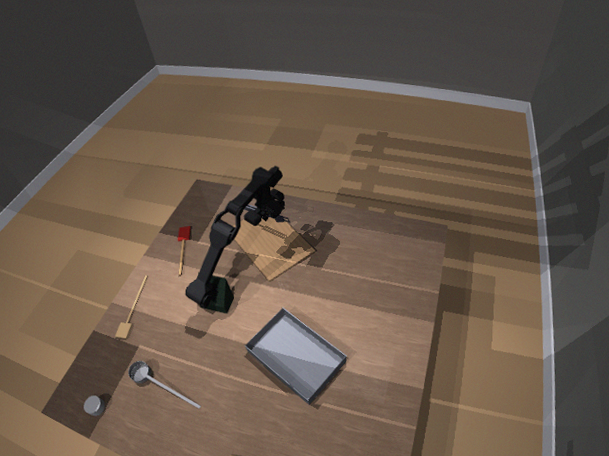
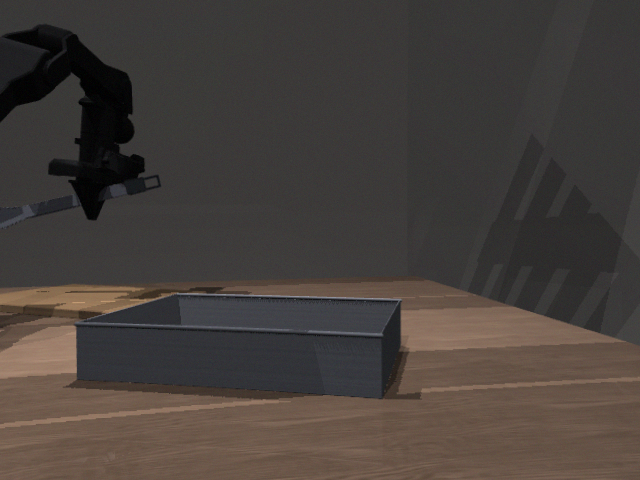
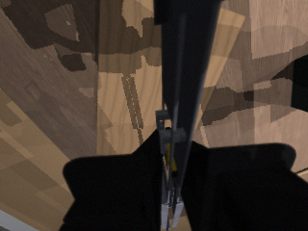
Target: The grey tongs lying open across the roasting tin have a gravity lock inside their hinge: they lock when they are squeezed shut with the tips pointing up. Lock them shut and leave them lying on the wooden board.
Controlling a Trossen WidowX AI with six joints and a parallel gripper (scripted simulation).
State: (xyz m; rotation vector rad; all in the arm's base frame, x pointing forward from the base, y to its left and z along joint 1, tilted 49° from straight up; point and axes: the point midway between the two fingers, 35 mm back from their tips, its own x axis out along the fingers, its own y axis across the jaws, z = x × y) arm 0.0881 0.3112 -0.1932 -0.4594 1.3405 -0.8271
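Right now my gripper tip is 15 cm above the wooden board, 1 cm to the right of it and 1 cm past it. Also, from my gripper tip: roasting tin: 45 cm to the right, 30 cm ahead, 13 cm below; red spatula: 39 cm behind, 15 cm below, 14 cm to the right.
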